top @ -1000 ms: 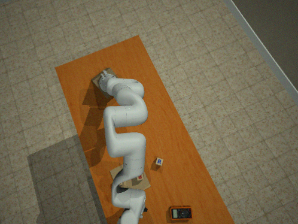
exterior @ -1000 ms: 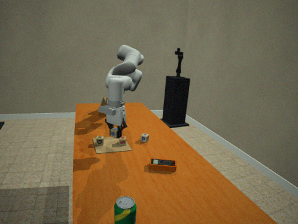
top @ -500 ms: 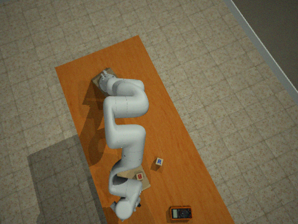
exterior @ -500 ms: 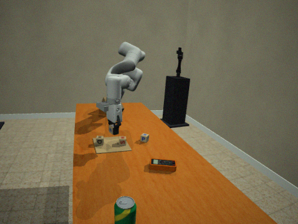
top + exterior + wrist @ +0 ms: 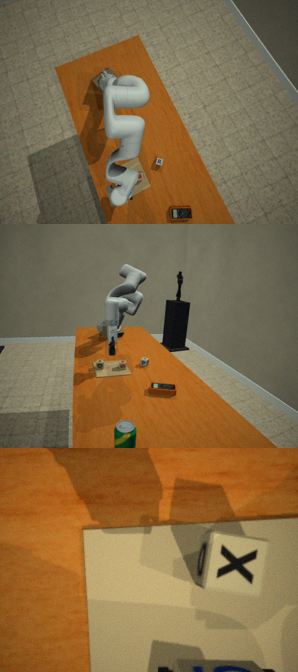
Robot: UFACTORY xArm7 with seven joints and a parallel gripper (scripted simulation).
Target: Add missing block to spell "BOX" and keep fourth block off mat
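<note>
Now: hand 12 cm above the tan mat and 2 cm past it. From my hand the other things lie so: orange multimeter 30 cm ahead, 18 cm to the left, 11 cm below; then green soda can 60 cm ahead, 13 cm to the right, 6 cm below.
</note>
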